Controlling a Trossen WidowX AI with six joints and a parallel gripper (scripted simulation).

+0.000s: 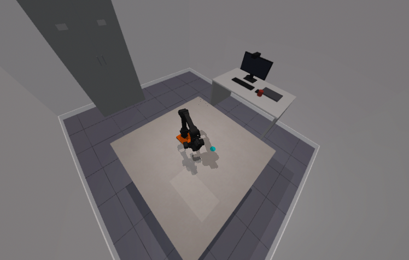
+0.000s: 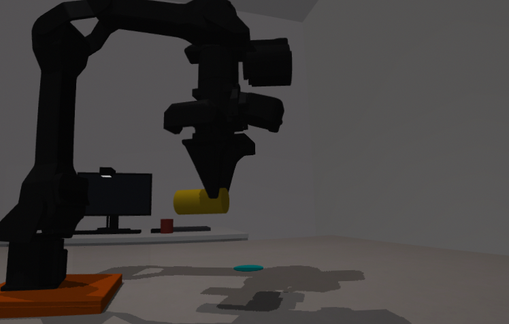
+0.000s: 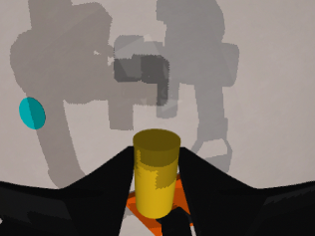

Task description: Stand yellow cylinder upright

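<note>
Right now my gripper tip is 2 cm past the yellow tall cylinder and 1 cm to the right of it. Round my gripper tip: cyan circle: 18 cm to the left, 13 cm below, 13 cm ahead.
</note>
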